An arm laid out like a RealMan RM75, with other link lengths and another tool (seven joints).
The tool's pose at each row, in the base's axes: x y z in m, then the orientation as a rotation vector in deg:
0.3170, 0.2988, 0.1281, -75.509, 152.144, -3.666
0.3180, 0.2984, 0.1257, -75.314, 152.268, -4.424
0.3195, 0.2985, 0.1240, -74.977, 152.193, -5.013
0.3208, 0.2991, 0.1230, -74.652, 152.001, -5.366
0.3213, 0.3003, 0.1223, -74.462, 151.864, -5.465
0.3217, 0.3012, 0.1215, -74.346, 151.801, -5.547
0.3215, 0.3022, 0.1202, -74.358, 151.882, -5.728
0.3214, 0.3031, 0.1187, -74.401, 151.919, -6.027
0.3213, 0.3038, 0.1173, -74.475, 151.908, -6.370
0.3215, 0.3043, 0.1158, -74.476, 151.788, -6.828
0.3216, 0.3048, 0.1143, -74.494, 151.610, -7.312
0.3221, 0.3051, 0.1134, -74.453, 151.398, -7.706
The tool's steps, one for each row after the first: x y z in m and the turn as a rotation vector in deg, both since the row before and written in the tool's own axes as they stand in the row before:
0.0001, -0.0007, 0.0025, 0.446, 0.271, 0.108
-0.0007, -0.0009, 0.0019, 0.458, 0.008, 0.150
-0.0011, -0.0005, 0.0012, 0.362, -0.157, 0.126
-0.0012, 0.0004, 0.0008, 0.158, -0.146, 0.074
-0.0008, 0.0004, 0.0009, 0.101, -0.065, 0.049
-0.0005, 0.0010, 0.0013, 0.072, 0.129, 0.003
-0.0004, 0.0008, 0.0015, 0.151, 0.142, -0.036
-0.0003, 0.0007, 0.0014, 0.188, 0.128, -0.071
-0.0003, 0.0004, 0.0015, 0.316, 0.053, -0.062
-0.0003, 0.0005, 0.0015, 0.349, 0.021, -0.089
-0.0004, -0.0001, 0.0010, 0.325, -0.056, -0.056

